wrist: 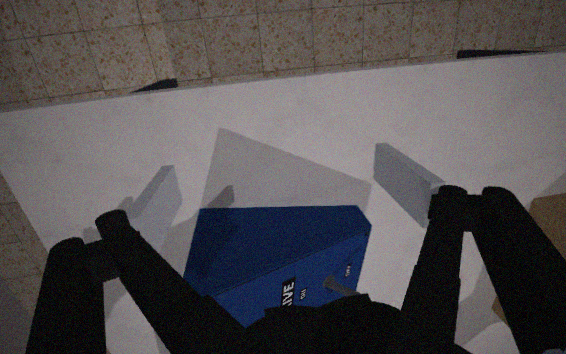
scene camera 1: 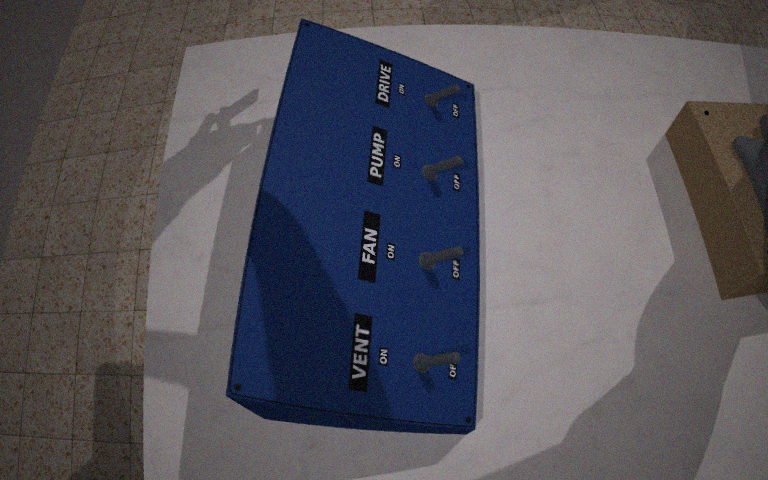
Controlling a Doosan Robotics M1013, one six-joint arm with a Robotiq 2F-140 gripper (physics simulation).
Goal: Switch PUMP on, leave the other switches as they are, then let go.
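Places are measured from the arm's base along level axes (x ahead, y left, z up), in millimetres.
Pixels of known places: gripper, fingertip midpoint: (wrist: 278, 171).
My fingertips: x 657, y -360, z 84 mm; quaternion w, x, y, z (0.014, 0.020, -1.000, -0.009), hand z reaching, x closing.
Observation:
For each thing: its top centre in the pictures, then the offset to it from my fingertips. Level surfaces: height alone.
- PUMP lever at its top centre: (scene camera 1: 446, 156) dx -83, dy +344, dz -62 mm
- DRIVE lever at its top centre: (scene camera 1: 446, 84) (wrist: 349, 301) dx -94, dy +224, dz -62 mm
- FAN lever at its top centre: (scene camera 1: 445, 248) dx -73, dy +463, dz -62 mm
- VENT lever at its top centre: (scene camera 1: 442, 355) dx -62, dy +583, dz -62 mm
- white table at its surface level: dz -192 mm
A blue switch panel (scene camera 1: 317, 141) (wrist: 260, 240) stands on the table, with four grey levers. The PUMP lever (scene camera 1: 443, 168) tilts toward its OFF label in the scene view; it does not show in the wrist view. The DRIVE lever (scene camera 1: 442, 96) (wrist: 340, 285), the FAN lever (scene camera 1: 441, 257) and the VENT lever (scene camera 1: 437, 360) also tilt toward OFF. My gripper (wrist: 278, 171) is open and empty, its fingers wide apart, with the DRIVE end of the panel between and below them in the wrist view. The gripper itself does not show in the scene view, where its shadow falls left of the panel.
The white table (scene camera 1: 555, 169) (wrist: 300, 115) carries the panel. A brown box (scene camera 1: 719, 209) (wrist: 550, 215) stands to the right, with a grey-blue part on it at the scene view's edge. The tiled floor (scene camera 1: 67, 283) (wrist: 285, 35) lies beyond the table edge.

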